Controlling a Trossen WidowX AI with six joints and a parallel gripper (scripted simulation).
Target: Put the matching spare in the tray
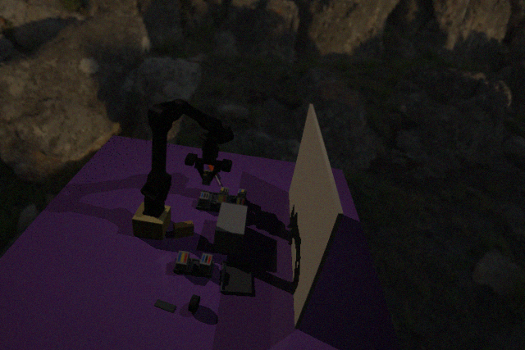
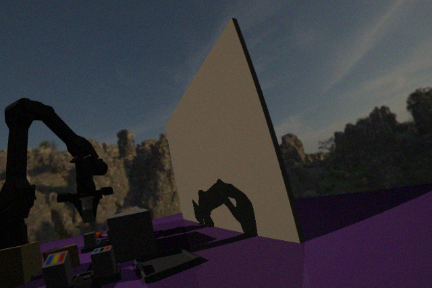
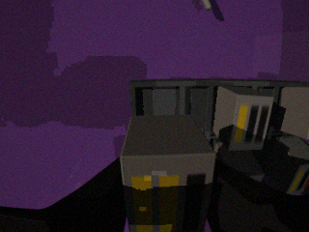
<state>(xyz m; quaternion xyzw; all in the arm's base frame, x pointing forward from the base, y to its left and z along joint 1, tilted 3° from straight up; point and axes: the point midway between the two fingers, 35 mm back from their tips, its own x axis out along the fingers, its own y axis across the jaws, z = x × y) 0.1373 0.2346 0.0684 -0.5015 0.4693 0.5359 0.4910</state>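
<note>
The flat grey tray lies 39 cm to the right of my gripper tip, 21 cm ahead of it and 9 cm below it. Also, from my gripper tip: white panel 39 cm ahead, 19 cm to the right, 13 cm above; dark spare block 2 cm above.
</note>
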